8 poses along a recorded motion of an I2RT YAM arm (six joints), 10 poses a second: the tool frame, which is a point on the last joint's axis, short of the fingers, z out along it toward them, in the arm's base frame.
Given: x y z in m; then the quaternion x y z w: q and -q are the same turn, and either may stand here.
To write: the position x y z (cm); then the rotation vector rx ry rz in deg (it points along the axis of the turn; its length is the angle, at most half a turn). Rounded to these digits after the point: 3 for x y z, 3 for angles.
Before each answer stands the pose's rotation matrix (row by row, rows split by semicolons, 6 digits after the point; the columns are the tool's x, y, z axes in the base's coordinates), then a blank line. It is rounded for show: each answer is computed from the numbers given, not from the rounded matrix.
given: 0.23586 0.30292 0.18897 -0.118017 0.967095 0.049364 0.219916
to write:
-0.875418 -0.249979 0.413707; -0.206555 0.967270 0.147387; -0.437011 0.043572 -0.898400

23.586 30.292 18.897 -18.702 153.257 7.823
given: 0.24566 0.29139 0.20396 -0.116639 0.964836 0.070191 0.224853
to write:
-0.871673 -0.256641 0.417519; -0.193510 0.962937 0.187899; -0.450267 0.082992 -0.889029

24.566 29.139 20.396 -18.436 152.501 11.094
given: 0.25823 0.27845 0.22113 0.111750 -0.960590 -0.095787 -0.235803
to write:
-0.863818 -0.259866 0.431612; -0.169518 0.956674 0.236726; -0.474429 0.131322 -0.870444

25.823 27.845 22.113 -17.562 150.960 15.053
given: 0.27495 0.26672 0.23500 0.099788 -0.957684 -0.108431 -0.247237
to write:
-0.857832 -0.244747 0.451910; -0.137514 0.956570 0.257028; -0.495190 0.158343 -0.854233

27.495 26.672 23.500 -15.589 149.611 16.939
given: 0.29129 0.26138 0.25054 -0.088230 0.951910 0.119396 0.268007
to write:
-0.840775 -0.231972 0.489168; -0.103976 0.955920 0.274601; -0.531306 0.180016 -0.827834

29.129 26.138 25.054 -13.637 147.130 18.454
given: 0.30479 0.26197 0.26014 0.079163 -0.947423 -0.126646 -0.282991
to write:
-0.827299 -0.221681 0.516173; -0.078322 0.955388 0.284779; -0.556276 0.195170 -0.807754

30.479 26.197 26.014 -12.143 145.328 19.427
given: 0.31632 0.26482 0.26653 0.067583 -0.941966 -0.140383 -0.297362
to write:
-0.814017 -0.210811 0.541235; -0.043833 0.951450 0.304666; -0.579185 0.224279 -0.783737

31.632 26.482 26.653 -10.292 143.452 21.379
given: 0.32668 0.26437 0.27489 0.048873 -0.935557 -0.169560 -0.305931
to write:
-0.808035 -0.195194 0.555858; 0.012300 0.937722 0.347170; -0.589006 0.287363 -0.755311

32.668 26.437 27.489 -7.411 141.870 25.712
